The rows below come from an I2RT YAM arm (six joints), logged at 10 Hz.
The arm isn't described. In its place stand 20 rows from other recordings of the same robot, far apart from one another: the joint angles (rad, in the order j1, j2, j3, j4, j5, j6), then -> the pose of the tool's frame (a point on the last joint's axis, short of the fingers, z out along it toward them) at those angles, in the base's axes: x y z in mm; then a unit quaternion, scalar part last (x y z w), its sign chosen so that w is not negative.
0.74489 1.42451 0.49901 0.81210 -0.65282 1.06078 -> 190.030, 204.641, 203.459, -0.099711, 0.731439, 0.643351, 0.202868
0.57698 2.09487 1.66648 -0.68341 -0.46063 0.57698 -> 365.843, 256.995, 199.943, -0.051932, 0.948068, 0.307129, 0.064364
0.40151 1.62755 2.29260 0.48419 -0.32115 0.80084 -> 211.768, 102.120, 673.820, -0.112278, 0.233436, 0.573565, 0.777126
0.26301 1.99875 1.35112 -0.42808 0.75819 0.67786 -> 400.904, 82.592, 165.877, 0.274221, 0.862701, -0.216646, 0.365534
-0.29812 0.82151 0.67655 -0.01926 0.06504 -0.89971 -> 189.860, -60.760, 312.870, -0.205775, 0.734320, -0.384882, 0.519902
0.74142 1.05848 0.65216 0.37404 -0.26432 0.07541 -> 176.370, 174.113, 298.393, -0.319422, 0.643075, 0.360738, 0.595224
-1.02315 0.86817 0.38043 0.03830 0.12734 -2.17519 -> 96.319, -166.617, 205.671, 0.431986, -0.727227, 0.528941, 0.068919
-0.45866 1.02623 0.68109 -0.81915 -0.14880 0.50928 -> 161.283, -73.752, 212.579, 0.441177, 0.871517, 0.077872, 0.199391
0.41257 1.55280 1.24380 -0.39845 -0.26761 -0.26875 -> 316.149, 148.652, 289.706, -0.353356, 0.829772, 0.150647, 0.404874
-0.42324 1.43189 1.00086 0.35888 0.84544 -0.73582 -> 288.544, -159.195, 320.071, 0.172097, 0.703061, -0.591497, 0.355274
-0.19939 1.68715 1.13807 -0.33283 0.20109 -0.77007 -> 351.618, -78.307, 214.979, -0.231089, 0.908184, -0.240146, 0.253239
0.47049 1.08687 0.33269 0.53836 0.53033 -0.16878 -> 203.454, 83.271, 200.745, -0.080314, 0.765452, -0.110961, 0.628746
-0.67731 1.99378 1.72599 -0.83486 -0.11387 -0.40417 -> 337.510, -266.242, 249.667, 0.119143, 0.963908, -0.071748, 0.227022
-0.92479 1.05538 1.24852 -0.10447 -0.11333 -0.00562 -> 140.317, -179.428, 458.799, 0.261519, 0.622587, -0.296259, 0.675443
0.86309 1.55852 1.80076 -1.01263 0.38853 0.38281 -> 216.301, 232.077, 420.020, -0.141871, 0.895615, 0.078638, 0.414200
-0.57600 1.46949 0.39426 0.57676 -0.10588 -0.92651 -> 218.987, -137.738, 136.852, -0.176300, 0.840608, -0.314944, 0.403866
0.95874 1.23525 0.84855 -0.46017 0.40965 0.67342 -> 157.107, 199.127, 246.044, -0.058892, 0.916593, 0.122252, 0.376090
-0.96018 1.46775 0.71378 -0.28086 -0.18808 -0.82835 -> 159.212, -215.889, 158.437, 0.038426, 0.959599, -0.148863, 0.235655
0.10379 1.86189 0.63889 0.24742 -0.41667 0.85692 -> 292.339, 44.938, 68.285, 0.287561, 0.892132, 0.307933, 0.163052
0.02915 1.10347 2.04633 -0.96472 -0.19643 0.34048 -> 105.085, 10.015, 580.325, 0.042540, 0.713379, 0.196791, 0.671233
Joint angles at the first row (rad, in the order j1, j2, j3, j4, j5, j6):
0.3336, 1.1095, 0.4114, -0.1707, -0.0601, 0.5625
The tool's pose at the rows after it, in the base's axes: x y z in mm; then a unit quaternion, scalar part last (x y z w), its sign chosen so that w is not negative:
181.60, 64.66, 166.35, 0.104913, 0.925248, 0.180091, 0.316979
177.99, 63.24, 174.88, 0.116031, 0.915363, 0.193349, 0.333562
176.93, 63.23, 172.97, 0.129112, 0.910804, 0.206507, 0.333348
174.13, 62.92, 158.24, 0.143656, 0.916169, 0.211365, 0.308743
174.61, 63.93, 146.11, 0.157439, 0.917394, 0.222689, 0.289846
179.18, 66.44, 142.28, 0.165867, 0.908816, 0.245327, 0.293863
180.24, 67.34, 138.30, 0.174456, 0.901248, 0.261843, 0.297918
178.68, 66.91, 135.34, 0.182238, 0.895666, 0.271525, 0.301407
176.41, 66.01, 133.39, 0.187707, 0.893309, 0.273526, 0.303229
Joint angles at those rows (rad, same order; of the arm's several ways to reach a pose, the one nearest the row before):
0.3332, 1.0294, 0.4122, -0.2085, -0.0479, 0.5777
0.3324, 0.9748, 0.4118, -0.2173, -0.0475, 0.6044
0.3321, 0.9687, 0.3969, -0.1948, -0.0589, 0.6388
0.3317, 0.9985, 0.3588, -0.1673, -0.0784, 0.6742
0.3310, 1.0450, 0.3309, -0.1142, -0.1047, 0.7117
0.3310, 1.0824, 0.3172, -0.0284, -0.1299, 0.7452
0.3309, 1.1007, 0.2962, 0.0395, -0.1444, 0.7750
0.3305, 1.1000, 0.2745, 0.0799, -0.1494, 0.7975
0.3306, 1.0916, 0.2592, 0.0933, -0.1459, 0.8093

